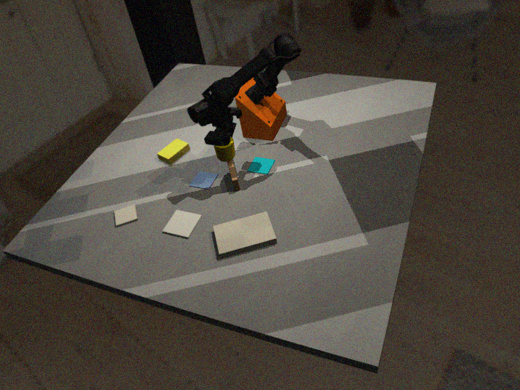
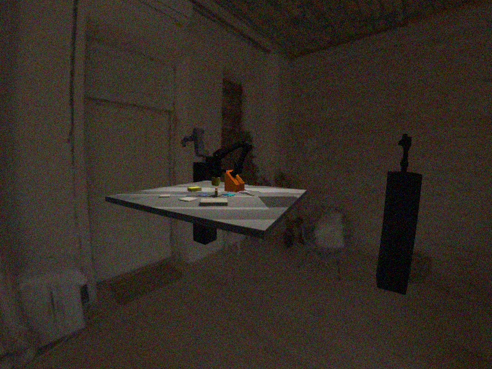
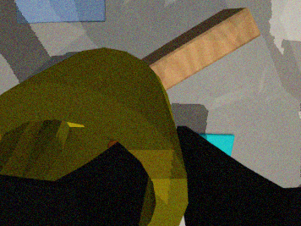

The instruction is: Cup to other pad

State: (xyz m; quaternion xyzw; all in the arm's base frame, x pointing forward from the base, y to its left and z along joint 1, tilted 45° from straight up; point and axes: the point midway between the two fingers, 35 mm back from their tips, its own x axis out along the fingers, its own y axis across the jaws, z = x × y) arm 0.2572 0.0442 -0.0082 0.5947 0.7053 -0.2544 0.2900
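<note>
Now: the teal pad 120 mm below my gripper tip, 90 mm to the left of it and 50 mm behind it. From my gripper tip the other things lie so: orange marble (20 mm to the left, 20 mm below, 20 mm ahead); then yellow cup (20 mm ahead); then wooden bar (100 mm below, 30 mm ahead, 10 mm to the left).
</note>
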